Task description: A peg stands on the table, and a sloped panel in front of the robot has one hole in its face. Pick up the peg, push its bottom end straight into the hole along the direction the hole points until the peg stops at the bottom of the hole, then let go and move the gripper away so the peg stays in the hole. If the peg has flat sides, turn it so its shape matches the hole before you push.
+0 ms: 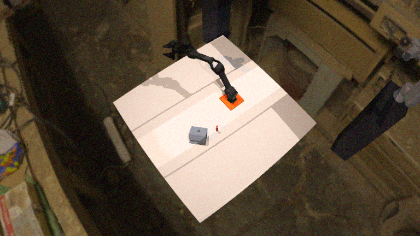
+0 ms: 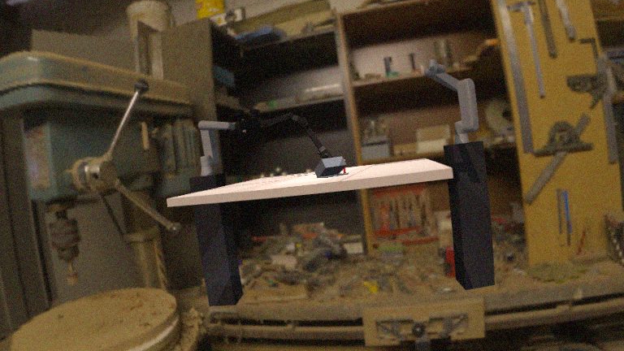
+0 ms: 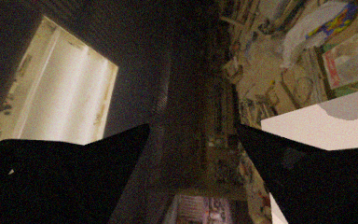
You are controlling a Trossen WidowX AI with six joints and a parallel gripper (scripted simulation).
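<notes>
The red peg is 9 cm ahead of my gripper tip, 67 cm to the left of it and 33 cm below it. The rest, counted from my gripper tip: grey sloped panel (23 cm ahead, 60 cm to the left, 34 cm below).
</notes>
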